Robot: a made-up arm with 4 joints.
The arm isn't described. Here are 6 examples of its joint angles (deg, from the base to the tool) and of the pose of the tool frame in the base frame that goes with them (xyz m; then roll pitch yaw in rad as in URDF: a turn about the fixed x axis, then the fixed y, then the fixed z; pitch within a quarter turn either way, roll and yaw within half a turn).
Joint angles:
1: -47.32 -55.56 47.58 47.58
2: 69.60 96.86 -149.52 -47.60
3: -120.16 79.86 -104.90 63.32
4: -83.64 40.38 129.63 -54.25
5: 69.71 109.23 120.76 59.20
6: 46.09 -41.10 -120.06 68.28
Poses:
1: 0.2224 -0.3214 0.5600 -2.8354 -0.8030 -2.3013
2: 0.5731 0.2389 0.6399 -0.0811 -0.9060 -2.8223
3: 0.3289 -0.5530 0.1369 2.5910 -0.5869 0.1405
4: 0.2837 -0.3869 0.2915 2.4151 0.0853 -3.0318
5: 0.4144 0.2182 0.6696 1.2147 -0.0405 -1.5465
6: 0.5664 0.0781 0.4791 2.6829 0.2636 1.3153
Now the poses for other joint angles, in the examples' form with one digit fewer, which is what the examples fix.
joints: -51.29 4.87 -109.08 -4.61
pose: 0.447 -0.408 0.588 1.722 0.323 1.217
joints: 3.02 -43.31 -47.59 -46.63
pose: 0.478 -0.131 0.725 0.818 0.590 0.328
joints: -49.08 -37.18 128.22 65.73
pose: 0.294 -0.190 0.547 -2.889 -0.786 2.415
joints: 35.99 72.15 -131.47 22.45
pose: 0.563 0.013 0.772 -0.521 0.600 -1.448
